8 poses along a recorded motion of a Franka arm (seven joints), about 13 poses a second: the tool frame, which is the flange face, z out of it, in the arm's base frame.
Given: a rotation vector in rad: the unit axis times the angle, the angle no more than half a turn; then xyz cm.
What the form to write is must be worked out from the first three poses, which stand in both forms.
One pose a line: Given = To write
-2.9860, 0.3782, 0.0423, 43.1, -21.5, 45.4 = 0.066, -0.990, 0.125, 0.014, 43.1, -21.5, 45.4
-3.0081, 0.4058, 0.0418, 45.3, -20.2, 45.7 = 0.053, -0.990, 0.133, 0.014, 45.3, -20.2, 45.7
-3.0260, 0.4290, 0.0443, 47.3, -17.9, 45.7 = 0.042, -0.989, 0.140, 0.014, 47.3, -17.9, 45.7
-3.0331, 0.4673, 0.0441, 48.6, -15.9, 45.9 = 0.036, -0.988, 0.152, 0.014, 48.6, -15.9, 45.9
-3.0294, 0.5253, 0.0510, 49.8, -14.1, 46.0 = 0.033, -0.985, 0.171, 0.017, 49.8, -14.1, 46.0
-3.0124, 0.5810, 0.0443, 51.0, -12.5, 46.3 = 0.037, -0.981, 0.189, 0.014, 51.0, -12.5, 46.3
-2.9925, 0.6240, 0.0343, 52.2, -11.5, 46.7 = 0.042, -0.978, 0.204, 0.011, 52.2, -11.5, 46.7
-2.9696, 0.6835, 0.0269, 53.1, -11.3, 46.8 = 0.047, -0.973, 0.224, 0.009, 53.1, -11.3, 46.8
